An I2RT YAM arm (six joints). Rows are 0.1 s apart.
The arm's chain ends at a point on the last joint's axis. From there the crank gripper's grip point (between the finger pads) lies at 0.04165 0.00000 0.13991 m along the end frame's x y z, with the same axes.
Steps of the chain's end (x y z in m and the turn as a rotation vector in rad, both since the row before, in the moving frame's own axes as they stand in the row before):
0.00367, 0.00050, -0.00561, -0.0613, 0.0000, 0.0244
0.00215, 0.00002, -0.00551, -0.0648, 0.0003, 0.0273
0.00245, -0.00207, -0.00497, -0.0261, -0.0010, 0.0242
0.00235, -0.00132, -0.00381, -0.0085, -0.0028, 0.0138
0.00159, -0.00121, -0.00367, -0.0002, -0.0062, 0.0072
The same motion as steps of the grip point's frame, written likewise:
0.00355, 0.01009, -0.00590, -0.0613, 0.0000, 0.0244
0.00205, 0.01021, -0.00585, -0.0648, 0.0003, 0.0273
0.00225, 0.00259, -0.00499, -0.0261, -0.0010, 0.0242
0.00195, 0.00044, -0.00370, -0.0085, -0.0028, 0.0138
0.00072, -0.00089, -0.00341, -0.0002, -0.0062, 0.0072

